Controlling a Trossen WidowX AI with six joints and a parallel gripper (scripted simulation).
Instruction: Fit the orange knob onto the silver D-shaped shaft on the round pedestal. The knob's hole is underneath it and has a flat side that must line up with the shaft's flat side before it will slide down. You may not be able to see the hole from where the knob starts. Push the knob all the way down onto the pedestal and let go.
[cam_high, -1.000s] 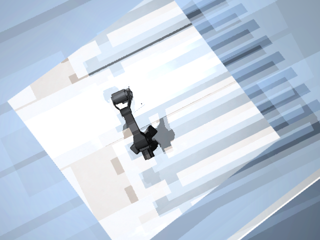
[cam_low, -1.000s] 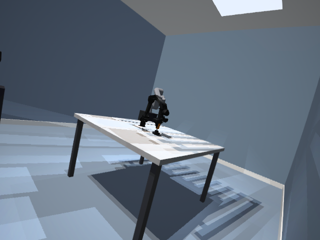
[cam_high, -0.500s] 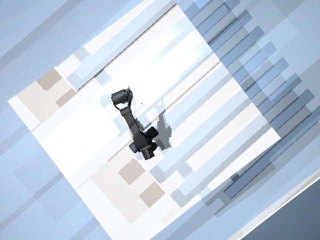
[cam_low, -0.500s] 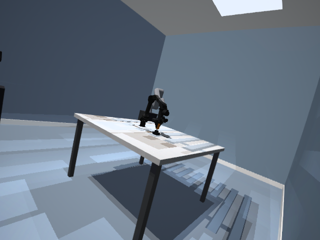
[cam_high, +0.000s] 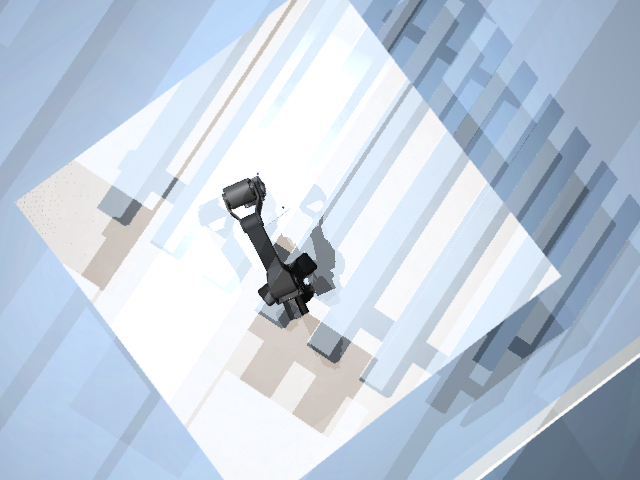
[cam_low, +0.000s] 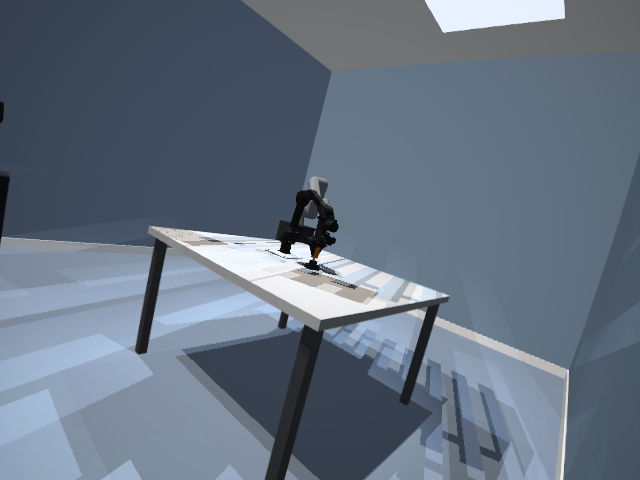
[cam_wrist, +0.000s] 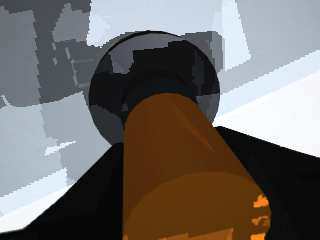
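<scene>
Right now my gripper tip is 30 mm below the orange knob. From my gripper tip the other things lie so: dark round pedestal 40 mm below.
</scene>
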